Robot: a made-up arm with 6 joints.
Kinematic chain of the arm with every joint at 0, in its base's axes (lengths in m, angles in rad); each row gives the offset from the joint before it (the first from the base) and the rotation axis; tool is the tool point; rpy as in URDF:
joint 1: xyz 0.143 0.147 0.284 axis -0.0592 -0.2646 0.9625
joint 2: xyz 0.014 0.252 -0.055 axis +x
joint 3: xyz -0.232 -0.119 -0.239 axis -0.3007 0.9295 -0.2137
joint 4: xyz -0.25 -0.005 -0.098 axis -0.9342 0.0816 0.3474
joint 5: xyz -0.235 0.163 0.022 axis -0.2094 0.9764 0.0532
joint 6: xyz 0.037 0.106 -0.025 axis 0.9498 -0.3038 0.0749
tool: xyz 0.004 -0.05 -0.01 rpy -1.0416 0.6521 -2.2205
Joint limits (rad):
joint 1: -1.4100..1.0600
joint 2: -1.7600..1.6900
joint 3: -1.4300..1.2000
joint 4: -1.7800..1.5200
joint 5: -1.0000..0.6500
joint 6: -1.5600..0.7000
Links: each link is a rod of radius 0.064 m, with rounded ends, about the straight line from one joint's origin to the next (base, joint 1, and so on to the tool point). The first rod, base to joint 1, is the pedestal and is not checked.
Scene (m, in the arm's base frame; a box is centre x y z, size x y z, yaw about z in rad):
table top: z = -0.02
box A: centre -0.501 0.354 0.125 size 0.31 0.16 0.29 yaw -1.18
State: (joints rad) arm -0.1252 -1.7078 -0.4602 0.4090 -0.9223 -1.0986
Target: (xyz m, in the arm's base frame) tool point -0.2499 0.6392 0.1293
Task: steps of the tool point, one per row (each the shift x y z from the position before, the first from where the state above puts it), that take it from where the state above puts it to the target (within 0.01 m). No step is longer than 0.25 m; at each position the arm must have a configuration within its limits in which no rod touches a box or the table.
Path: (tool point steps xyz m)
1: -0.0302 0.0673 0.0561
2: -0.0183 0.0764 0.0670
3: -0.0016 0.0845 0.0761
4: 0.0199 0.0902 0.0825
5: 0.0221 0.1454 -0.0553
6: 0.0636 0.1332 -0.0620
7: 0.0997 0.1072 -0.0653
8: 0.1254 0.0714 -0.0641
9: 0.1389 0.0309 -0.0583
10: 0.1392 -0.0083 -0.0482
11: 0.1287 -0.0413 -0.0350
12: -0.2001 -0.0058 -0.0073
13: -0.1949 -0.0735 -0.0154

